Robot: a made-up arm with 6 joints.
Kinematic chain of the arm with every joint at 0, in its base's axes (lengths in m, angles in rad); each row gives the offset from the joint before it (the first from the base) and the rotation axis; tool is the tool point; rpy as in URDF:
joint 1: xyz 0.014 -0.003 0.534 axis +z
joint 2: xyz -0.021 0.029 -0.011 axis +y
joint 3: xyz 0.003 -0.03 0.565 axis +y
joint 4: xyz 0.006 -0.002 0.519 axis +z
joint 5: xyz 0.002 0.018 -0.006 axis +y
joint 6: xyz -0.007 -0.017 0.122 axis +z
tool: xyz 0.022 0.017 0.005 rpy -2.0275 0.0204 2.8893
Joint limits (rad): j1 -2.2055..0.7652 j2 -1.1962..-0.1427 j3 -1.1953..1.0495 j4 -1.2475..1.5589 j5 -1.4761..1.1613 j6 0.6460..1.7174
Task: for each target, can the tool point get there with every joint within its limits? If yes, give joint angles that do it. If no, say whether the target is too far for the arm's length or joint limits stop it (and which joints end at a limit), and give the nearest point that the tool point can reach.
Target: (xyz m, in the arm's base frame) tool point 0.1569 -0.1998 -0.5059
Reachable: no: joint limits stop it (at a limit: joint 1, joint 2, joint 3, joint 6) | nearest point -0.5511 -0.5841 0.2714 | short by 1.119 m
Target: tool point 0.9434 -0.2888 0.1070
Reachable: no: joint limits stop it (at a limit: joint 1, joint 2, joint 3, joint 5, joint 6) | nearest point 0.5957 0.6100 0.3245 | short by 0.988 m
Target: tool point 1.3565 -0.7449 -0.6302
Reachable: no: too far | nearest point 0.5991 0.6260 0.2953 | short by 1.819 m
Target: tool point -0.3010 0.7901 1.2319
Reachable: yes | joints -1.1941 -0.4079 -0.8228 1.0648 -0.1035 0.7552
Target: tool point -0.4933 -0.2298 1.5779
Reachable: yes | joints 0.3963 -0.5753 0.3053 0.5426 -0.5103 0.9776
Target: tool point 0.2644 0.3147 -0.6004
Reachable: no: joint limits stop it (at a limit: joint 1, joint 2, joint 3, joint 6) | nearest point 0.5118 0.6749 0.2459 | short by 0.952 m
